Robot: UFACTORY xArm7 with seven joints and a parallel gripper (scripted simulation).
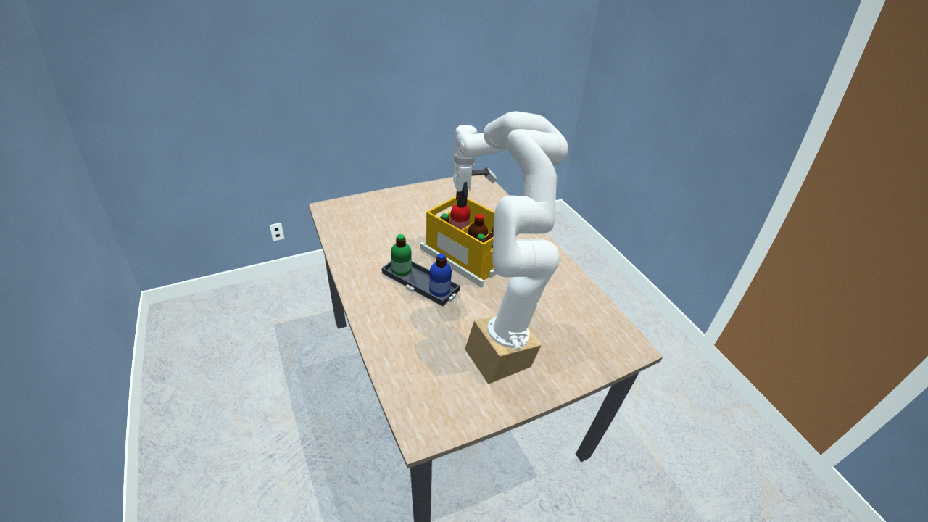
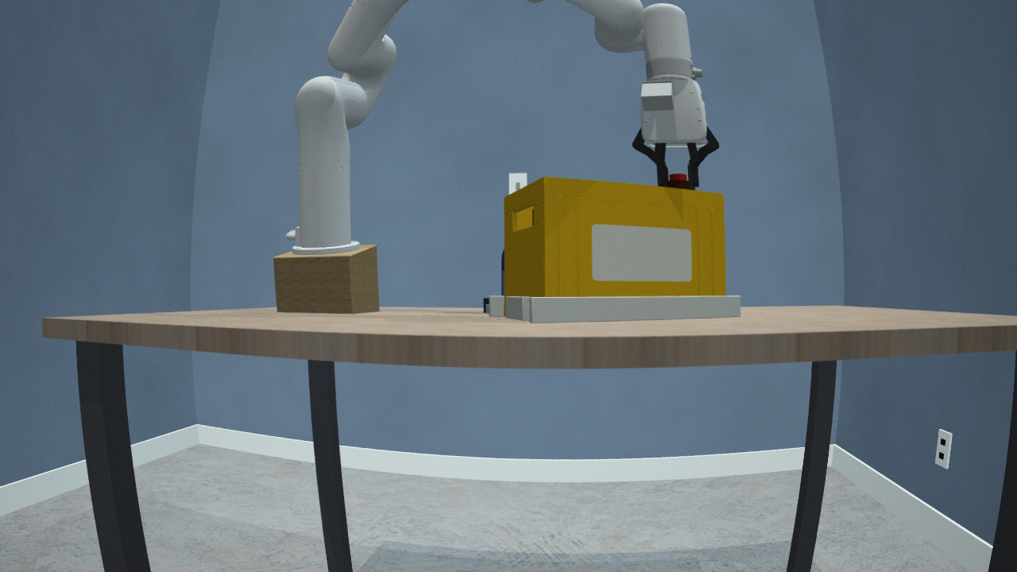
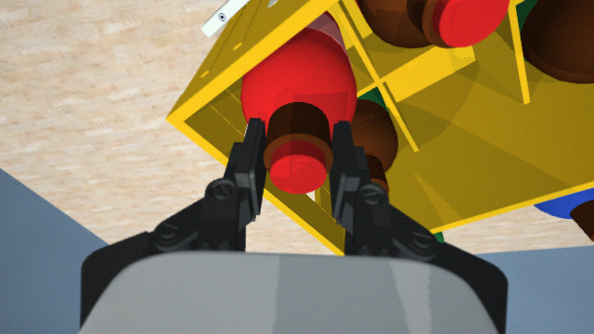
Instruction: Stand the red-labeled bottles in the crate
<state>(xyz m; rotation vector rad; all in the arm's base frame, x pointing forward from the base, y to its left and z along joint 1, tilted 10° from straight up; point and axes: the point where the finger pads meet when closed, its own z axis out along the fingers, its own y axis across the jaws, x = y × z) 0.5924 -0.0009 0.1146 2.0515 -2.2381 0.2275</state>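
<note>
Right now the red-labeled bottle is 70 mm below my hand. From my hand the other things lie so: blue bottle 270 mm behind, 140 mm to the left, 110 mm below; then yellow crate 120 mm below, 100 mm behind, 10 mm to the right; then green-labeled bottle 250 mm to the left, 140 mm behind, 110 mm below.
</note>
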